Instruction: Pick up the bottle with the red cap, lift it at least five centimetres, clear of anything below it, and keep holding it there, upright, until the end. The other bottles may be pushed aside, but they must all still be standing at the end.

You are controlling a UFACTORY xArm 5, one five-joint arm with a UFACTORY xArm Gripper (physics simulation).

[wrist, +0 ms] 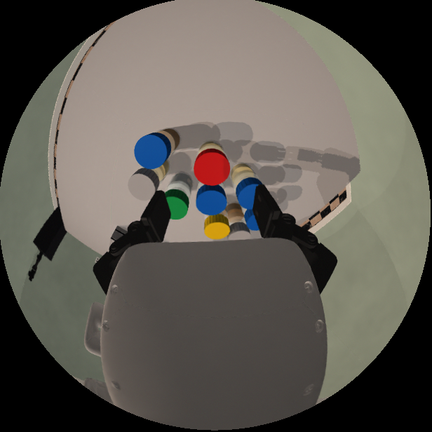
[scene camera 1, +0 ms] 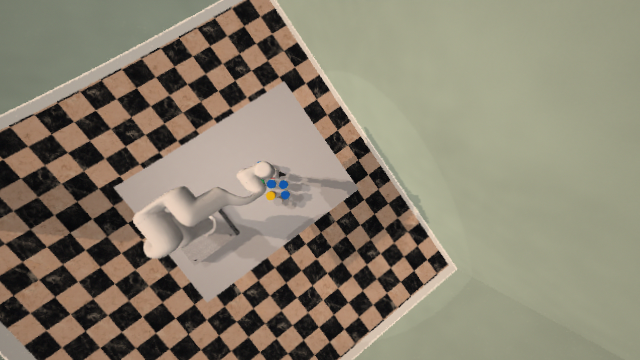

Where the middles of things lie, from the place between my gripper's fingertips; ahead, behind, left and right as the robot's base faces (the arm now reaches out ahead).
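Red-capped bottle [wrist: 211,167]: my hand 130 mm above it.
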